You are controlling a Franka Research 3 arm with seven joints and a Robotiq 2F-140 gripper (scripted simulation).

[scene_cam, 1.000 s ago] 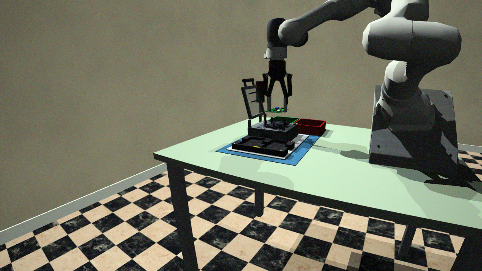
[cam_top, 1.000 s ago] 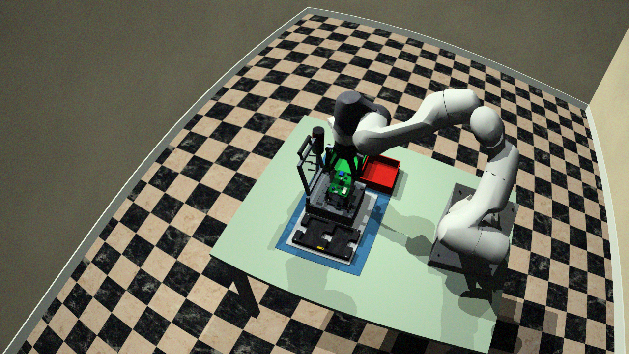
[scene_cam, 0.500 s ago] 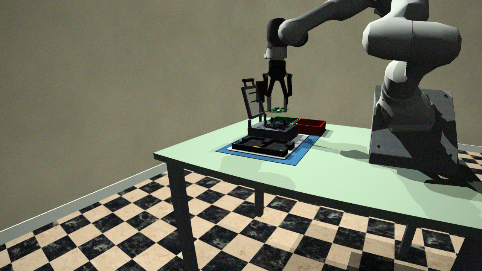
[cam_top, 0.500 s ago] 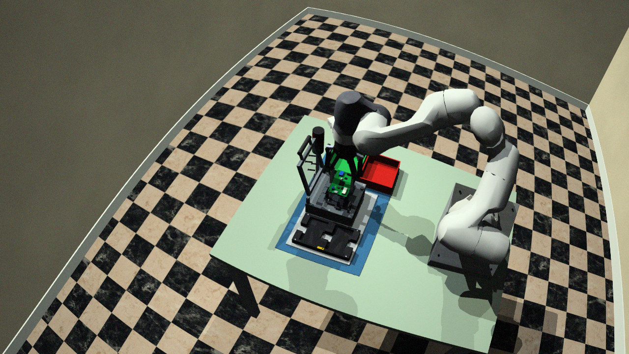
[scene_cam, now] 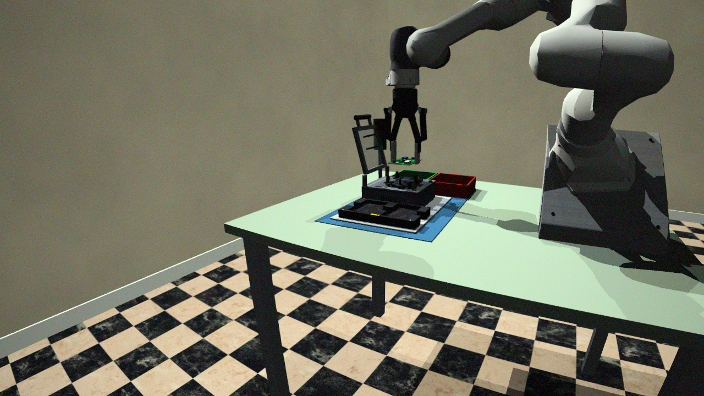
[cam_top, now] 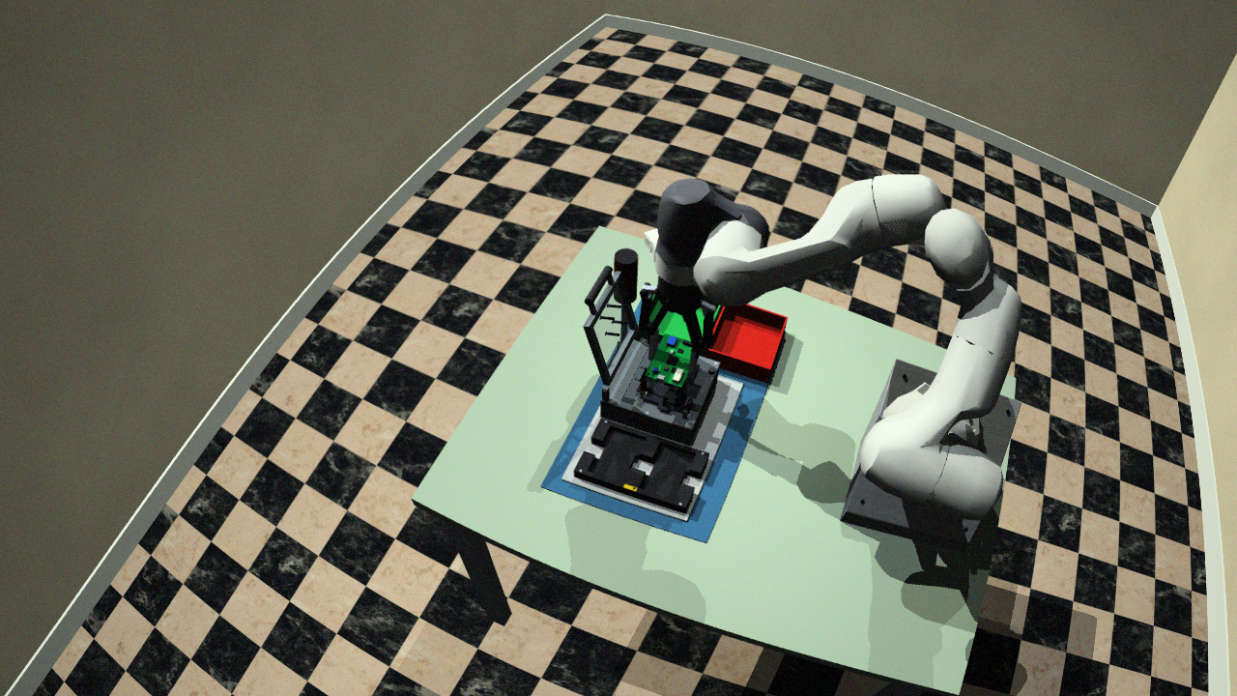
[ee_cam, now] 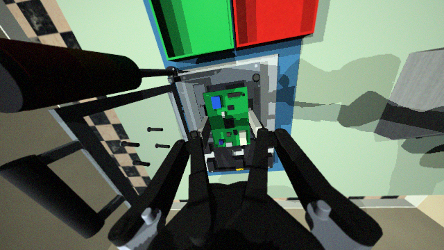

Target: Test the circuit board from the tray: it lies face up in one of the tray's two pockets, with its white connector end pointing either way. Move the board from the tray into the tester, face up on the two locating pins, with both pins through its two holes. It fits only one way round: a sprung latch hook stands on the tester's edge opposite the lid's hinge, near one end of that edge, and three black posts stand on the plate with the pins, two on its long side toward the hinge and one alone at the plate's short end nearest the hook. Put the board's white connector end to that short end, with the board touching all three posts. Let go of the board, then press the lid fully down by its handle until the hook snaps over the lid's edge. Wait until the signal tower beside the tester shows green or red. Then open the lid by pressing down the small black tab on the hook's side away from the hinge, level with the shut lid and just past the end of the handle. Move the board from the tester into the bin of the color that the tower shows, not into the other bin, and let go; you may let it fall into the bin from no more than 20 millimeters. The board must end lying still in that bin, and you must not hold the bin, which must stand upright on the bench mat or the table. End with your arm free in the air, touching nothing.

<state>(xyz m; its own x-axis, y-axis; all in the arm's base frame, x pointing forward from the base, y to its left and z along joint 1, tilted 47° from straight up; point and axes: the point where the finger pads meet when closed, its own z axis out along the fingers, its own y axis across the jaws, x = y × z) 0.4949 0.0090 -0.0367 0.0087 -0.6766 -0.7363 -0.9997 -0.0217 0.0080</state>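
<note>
Right now my hand is 1 cm short of the tester plate, 1 cm to the right of it and 8 cm above it. Also, from my hand: green circuit board: 2 cm below; tester lid: 12 cm ahead, 3 cm above; green bin: 5 cm ahead, 20 cm to the right, 14 cm below.
</note>
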